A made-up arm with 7 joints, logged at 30 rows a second.
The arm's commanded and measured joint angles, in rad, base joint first. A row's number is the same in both.
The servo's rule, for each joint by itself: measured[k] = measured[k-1] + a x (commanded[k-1-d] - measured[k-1]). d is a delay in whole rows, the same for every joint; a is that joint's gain. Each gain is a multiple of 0.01, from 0.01 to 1. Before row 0 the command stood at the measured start. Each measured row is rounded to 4 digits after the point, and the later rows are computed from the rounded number. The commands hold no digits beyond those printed.
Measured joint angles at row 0: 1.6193 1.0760 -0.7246 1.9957 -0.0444 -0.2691 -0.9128
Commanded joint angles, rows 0 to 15: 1.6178 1.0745 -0.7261 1.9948 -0.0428 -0.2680 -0.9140; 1.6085 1.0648 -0.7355 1.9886 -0.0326 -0.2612 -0.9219; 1.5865 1.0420 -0.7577 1.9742 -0.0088 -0.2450 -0.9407; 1.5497 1.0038 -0.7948 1.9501 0.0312 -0.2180 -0.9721; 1.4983 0.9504 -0.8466 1.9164 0.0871 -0.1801 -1.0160; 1.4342 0.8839 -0.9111 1.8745 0.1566 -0.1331 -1.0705; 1.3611 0.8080 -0.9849 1.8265 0.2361 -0.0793 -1.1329; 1.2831 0.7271 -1.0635 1.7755 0.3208 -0.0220 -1.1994; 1.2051 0.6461 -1.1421 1.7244 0.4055 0.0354 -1.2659; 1.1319 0.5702 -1.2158 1.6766 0.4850 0.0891 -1.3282; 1.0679 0.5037 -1.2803 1.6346 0.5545 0.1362 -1.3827; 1.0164 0.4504 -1.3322 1.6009 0.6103 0.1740 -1.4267; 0.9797 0.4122 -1.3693 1.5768 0.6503 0.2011 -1.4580; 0.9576 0.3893 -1.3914 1.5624 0.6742 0.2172 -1.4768; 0.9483 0.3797 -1.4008 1.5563 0.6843 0.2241 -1.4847; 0.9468 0.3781 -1.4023 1.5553 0.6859 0.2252 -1.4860
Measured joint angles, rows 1 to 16: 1.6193 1.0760 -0.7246 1.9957 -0.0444 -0.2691 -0.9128; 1.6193 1.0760 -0.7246 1.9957 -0.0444 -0.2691 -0.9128; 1.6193 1.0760 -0.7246 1.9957 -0.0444 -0.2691 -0.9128; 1.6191 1.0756 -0.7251 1.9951 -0.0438 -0.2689 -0.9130; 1.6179 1.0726 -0.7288 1.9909 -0.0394 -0.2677 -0.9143; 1.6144 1.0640 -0.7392 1.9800 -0.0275 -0.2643 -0.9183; 1.6073 1.0471 -0.7592 1.9606 -0.0046 -0.2574 -0.9264; 1.5953 1.0200 -0.7907 1.9319 0.0312 -0.2458 -0.9398; 1.5776 0.9819 -0.8340 1.8946 0.0801 -0.2289 -0.9594; 1.5538 0.9332 -0.8883 1.8503 0.1409 -0.2065 -0.9854; 1.5240 0.8755 -0.9514 1.8017 0.2111 -0.1788 -1.0175; 1.4889 0.8113 -1.0201 1.7515 0.2869 -0.1467 -1.0548; 1.4496 0.7438 -1.0906 1.7028 0.3642 -0.1113 -1.0958; 1.4076 0.6766 -1.1589 1.6585 0.4384 -0.0742 -1.1388; 1.3646 0.6133 -1.2213 1.6211 0.5054 -0.0370 -1.1820; 1.3223 0.5570 -1.2746 1.5923 0.5619 -0.0013 -1.2234
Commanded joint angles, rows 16 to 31: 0.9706 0.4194 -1.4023 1.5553 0.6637 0.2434 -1.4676; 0.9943 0.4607 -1.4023 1.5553 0.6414 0.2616 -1.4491; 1.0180 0.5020 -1.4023 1.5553 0.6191 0.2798 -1.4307; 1.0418 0.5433 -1.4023 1.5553 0.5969 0.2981 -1.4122; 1.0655 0.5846 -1.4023 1.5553 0.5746 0.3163 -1.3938; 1.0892 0.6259 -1.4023 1.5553 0.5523 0.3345 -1.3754; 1.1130 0.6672 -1.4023 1.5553 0.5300 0.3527 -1.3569; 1.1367 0.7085 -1.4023 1.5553 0.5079 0.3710 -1.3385; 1.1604 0.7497 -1.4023 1.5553 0.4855 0.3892 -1.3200; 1.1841 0.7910 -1.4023 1.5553 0.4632 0.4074 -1.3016; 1.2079 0.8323 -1.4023 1.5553 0.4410 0.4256 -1.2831; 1.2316 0.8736 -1.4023 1.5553 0.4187 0.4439 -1.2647; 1.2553 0.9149 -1.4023 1.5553 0.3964 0.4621 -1.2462; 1.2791 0.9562 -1.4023 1.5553 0.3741 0.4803 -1.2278; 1.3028 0.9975 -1.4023 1.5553 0.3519 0.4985 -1.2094; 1.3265 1.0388 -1.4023 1.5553 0.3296 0.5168 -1.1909
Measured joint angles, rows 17 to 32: 1.2822 0.5100 -1.3166 1.5729 0.6057 0.0315 -1.2614; 1.2455 0.4735 -1.3469 1.5621 0.6364 0.0604 -1.2949; 1.2126 0.4468 -1.3668 1.5577 0.6557 0.0851 -1.3236; 1.1860 0.4391 -1.3796 1.5561 0.6588 0.1088 -1.3452; 1.1649 0.4451 -1.3878 1.5556 0.6520 0.1317 -1.3608; 1.1487 0.4610 -1.3930 1.5554 0.6392 0.1539 -1.3713; 1.1369 0.4840 -1.3963 1.5553 0.6227 0.1755 -1.3774; 1.1290 0.5122 -1.3985 1.5553 0.6039 0.1966 -1.3799; 1.1246 0.5440 -1.3999 1.5553 0.5838 0.2173 -1.3792; 1.1233 0.5785 -1.4008 1.5553 0.5628 0.2376 -1.3759; 1.1248 0.6149 -1.4013 1.5553 0.5414 0.2576 -1.3703; 1.1287 0.6526 -1.4017 1.5553 0.5196 0.2773 -1.3628; 1.1348 0.6914 -1.4019 1.5553 0.4976 0.2968 -1.3536; 1.1428 0.7309 -1.4020 1.5553 0.4755 0.3161 -1.3430; 1.1526 0.7709 -1.4021 1.5553 0.4533 0.3353 -1.3313; 1.1639 0.8112 -1.4022 1.5553 0.4311 0.3543 -1.3185
